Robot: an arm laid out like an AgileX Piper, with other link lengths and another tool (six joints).
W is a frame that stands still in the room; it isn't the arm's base.
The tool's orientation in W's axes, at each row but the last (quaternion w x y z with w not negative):
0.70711, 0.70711, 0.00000, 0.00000
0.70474, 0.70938, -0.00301, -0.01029
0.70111, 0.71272, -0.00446, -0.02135
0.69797, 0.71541, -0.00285, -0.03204
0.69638, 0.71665, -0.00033, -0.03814
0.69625, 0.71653, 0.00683, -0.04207
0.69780, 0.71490, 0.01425, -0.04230
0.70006, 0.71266, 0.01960, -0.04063
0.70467, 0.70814, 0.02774, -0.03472
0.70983, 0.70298, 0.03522, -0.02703
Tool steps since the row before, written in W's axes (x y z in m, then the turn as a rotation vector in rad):
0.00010, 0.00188, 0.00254, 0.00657, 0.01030, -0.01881
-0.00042, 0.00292, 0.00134, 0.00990, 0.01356, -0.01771
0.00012, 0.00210, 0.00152, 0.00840, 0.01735, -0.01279
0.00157, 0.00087, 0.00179, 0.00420, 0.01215, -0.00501
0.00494, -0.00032, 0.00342, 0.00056, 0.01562, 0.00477
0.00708, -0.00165, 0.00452, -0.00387, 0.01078, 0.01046
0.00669, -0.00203, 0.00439, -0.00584, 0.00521, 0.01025
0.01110, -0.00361, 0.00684, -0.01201, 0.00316, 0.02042
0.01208, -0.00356, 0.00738, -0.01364, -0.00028, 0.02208
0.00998, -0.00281, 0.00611, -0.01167, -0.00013, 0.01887
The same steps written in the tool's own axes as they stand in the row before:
0.00010, 0.00254, -0.00188, 0.00657, -0.01881, -0.01030
-0.00049, 0.00132, -0.00292, 0.00983, -0.01770, -0.01363
0.00001, 0.00149, -0.00213, 0.00807, -0.01288, -0.01744
0.00145, 0.00183, -0.00099, 0.00381, -0.00515, -0.01222
0.00476, 0.00368, -0.00005, -0.00054, 0.00432, -0.01575
0.00682, 0.00504, 0.00117, -0.00511, 0.00984, -0.01085
0.00639, 0.00496, 0.00166, -0.00684, 0.00962, -0.00520
0.01058, 0.00782, 0.00316, -0.01380, 0.01926, -0.00313
0.01142, 0.00844, 0.00341, -0.01553, 0.02079, 0.00032
0.00937, 0.00693, 0.00299, -0.01329, 0.01777, 0.00016

